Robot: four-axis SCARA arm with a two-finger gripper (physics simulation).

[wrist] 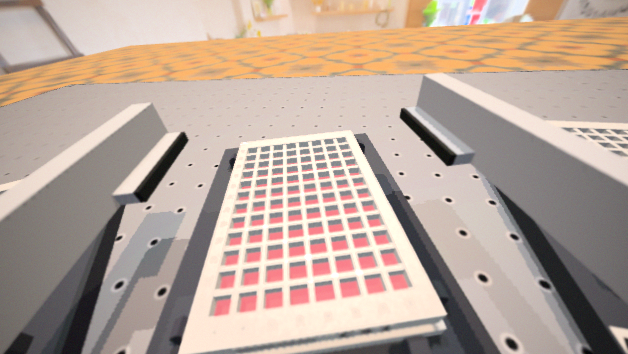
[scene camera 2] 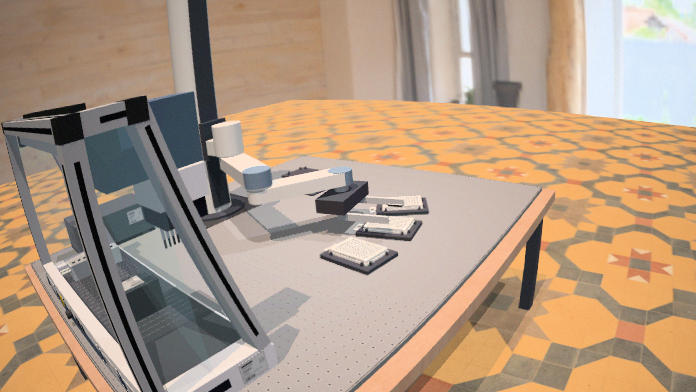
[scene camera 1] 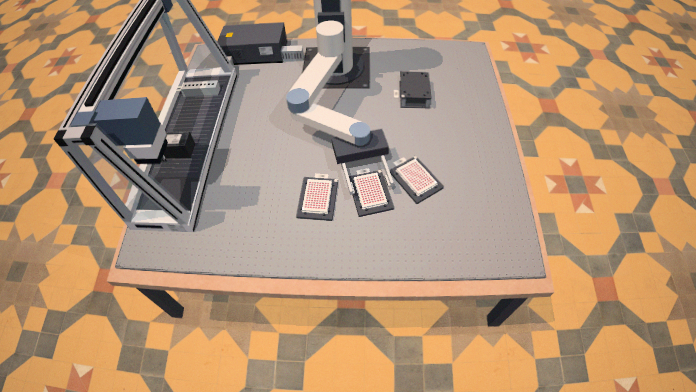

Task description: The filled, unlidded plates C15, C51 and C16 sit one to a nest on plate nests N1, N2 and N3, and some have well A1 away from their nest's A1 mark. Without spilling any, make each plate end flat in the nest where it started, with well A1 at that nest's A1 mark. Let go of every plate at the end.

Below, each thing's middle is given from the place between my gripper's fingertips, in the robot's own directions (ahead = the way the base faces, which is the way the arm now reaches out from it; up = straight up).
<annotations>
I see my gripper 520 mm past the raised dark stand (scene camera 1: 415, 83), 180 mm to the right of it and 10 mm above it.
</annotations>
